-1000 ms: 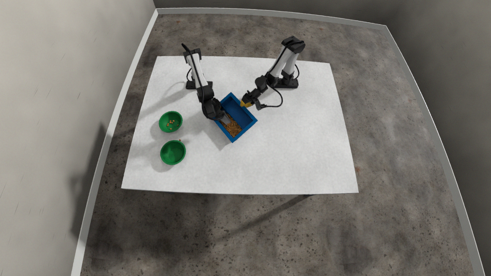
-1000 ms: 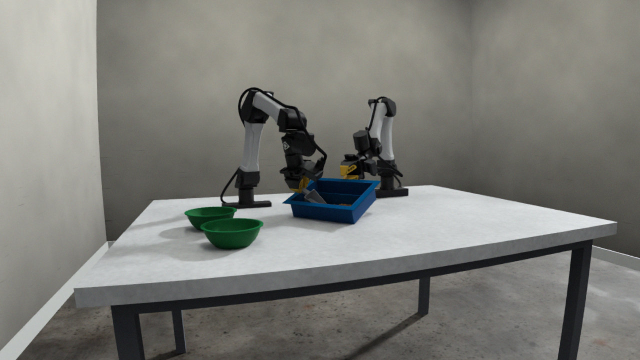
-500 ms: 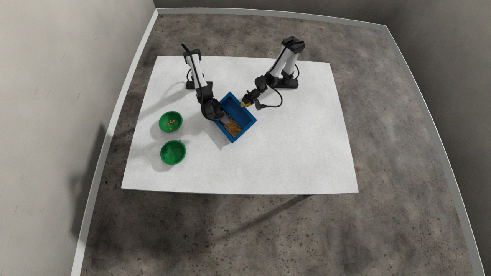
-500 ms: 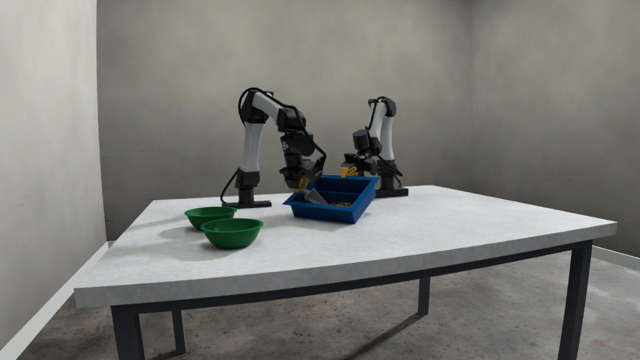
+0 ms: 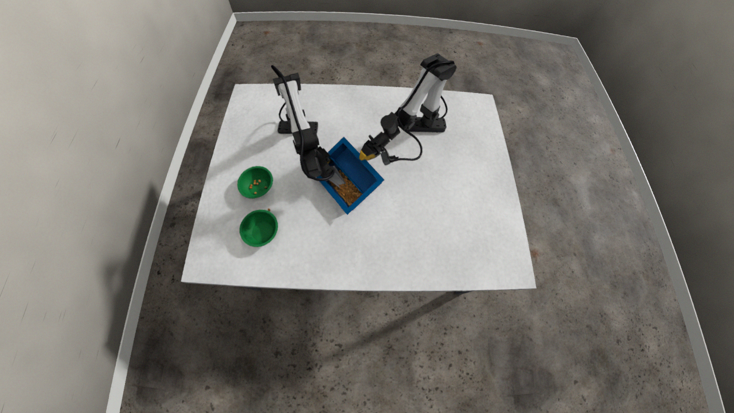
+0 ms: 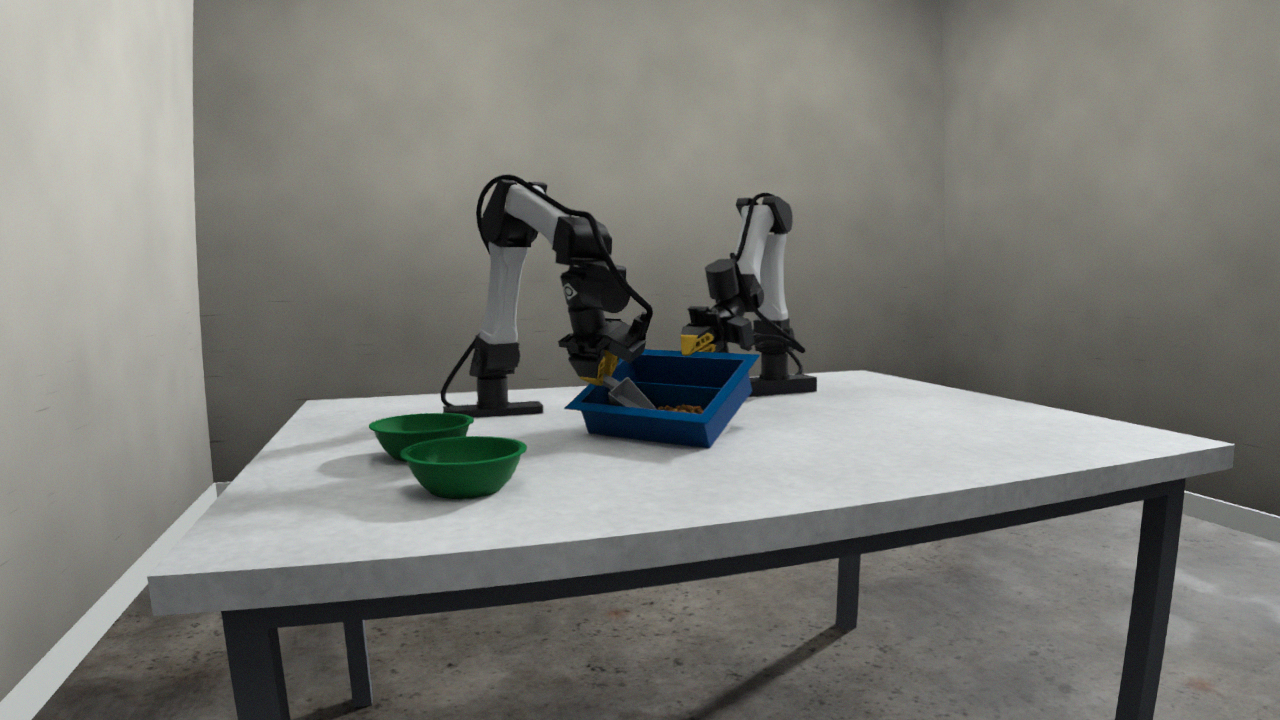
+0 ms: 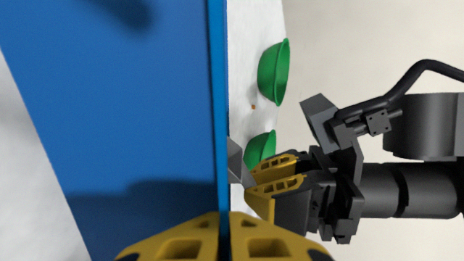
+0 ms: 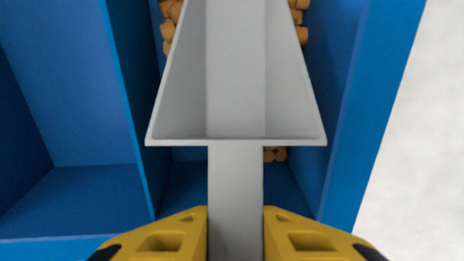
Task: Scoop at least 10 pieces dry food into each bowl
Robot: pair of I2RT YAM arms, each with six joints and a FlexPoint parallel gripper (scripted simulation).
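Right now the blue box is 40 mm ahead of my right hand, 100 mm to the left of it and 20 mm below it. The rest, counted from my right hand: grey scoop (20 mm ahead, 30 mm to the left, 30 mm below).
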